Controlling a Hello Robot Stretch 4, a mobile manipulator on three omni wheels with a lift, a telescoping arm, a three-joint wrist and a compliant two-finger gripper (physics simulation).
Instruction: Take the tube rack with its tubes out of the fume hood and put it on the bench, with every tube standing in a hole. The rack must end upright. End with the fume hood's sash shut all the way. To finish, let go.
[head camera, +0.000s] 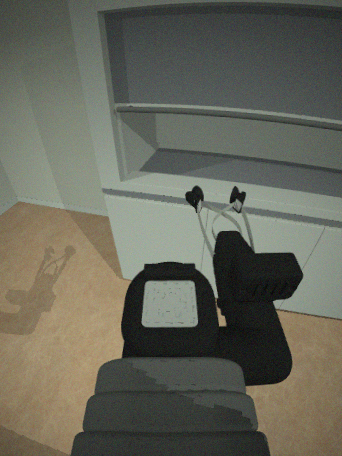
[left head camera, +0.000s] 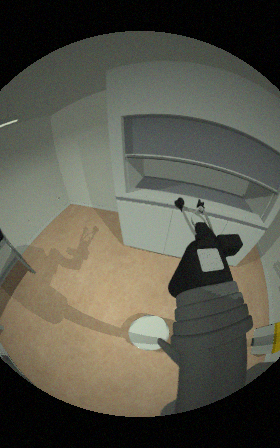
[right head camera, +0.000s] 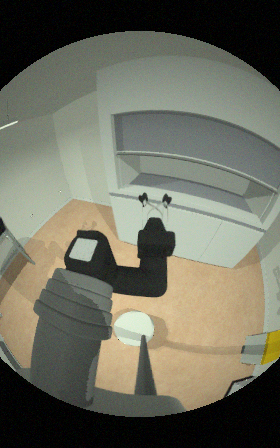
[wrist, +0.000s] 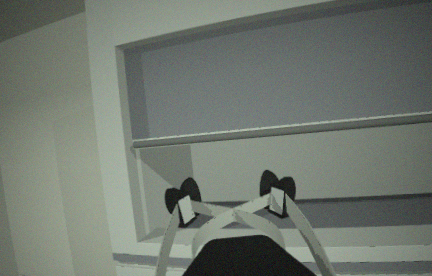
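Where they show: gripper, between the fingertips: (head camera: 214, 190) (left head camera: 187, 199) (right head camera: 154, 194) (wrist: 229, 189); robot's base, origin of its link: (left head camera: 148, 331) (right head camera: 134, 327).
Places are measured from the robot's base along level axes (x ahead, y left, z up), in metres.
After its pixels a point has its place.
The fume hood (head camera: 155, 227) @(x 1.130, y 0.095, z 0.670 m) (left head camera: 145, 220) @(x 1.123, y 0.068, z 0.634 m) (right head camera: 135, 220) @(x 1.131, y 0.097, z 0.565 m) (wrist: 102, 150) @(x 1.205, y 0.376, z 1.316 m) stands ahead. Its grey sash (head camera: 225, 60) @(x 1.119, y -0.218, z 1.522 m) (left head camera: 175, 137) @(x 1.134, y -0.164, z 1.511 m) (right head camera: 170, 132) @(x 1.121, y -0.211, z 1.521 m) (wrist: 280, 85) @(x 1.098, y -0.300, z 1.477 m) is partly lowered, with its bottom rail across the middle of the opening and a gap beneath it. The part of the hood floor that shows has no rack on it. My gripper (head camera: 216, 199) @(x 0.484, y -0.088, z 1.298 m) (left head camera: 190, 204) @(x 0.484, y -0.088, z 1.298 m) (right head camera: 155, 200) @(x 0.484, y -0.088, z 1.298 m) (wrist: 229, 189) @(x 0.484, y -0.088, z 1.298 m) is open and empty, its fingertips apart, in front of the lower left part of the opening. The tube rack and its tubes do not show in these views.
A wall corner is left of the hood. A slanted grey leg (left head camera: 17, 255) (right head camera: 20, 245) shows at the left edge. A white round disc (left head camera: 149, 330) @(x 0.025, y -0.004, z 0.187 m) (right head camera: 134, 325) @(x 0.033, y -0.006, z 0.187 m) is below the arm, and a yellow-ended grey object (left head camera: 276, 337) (right head camera: 271, 347) is at the lower right.
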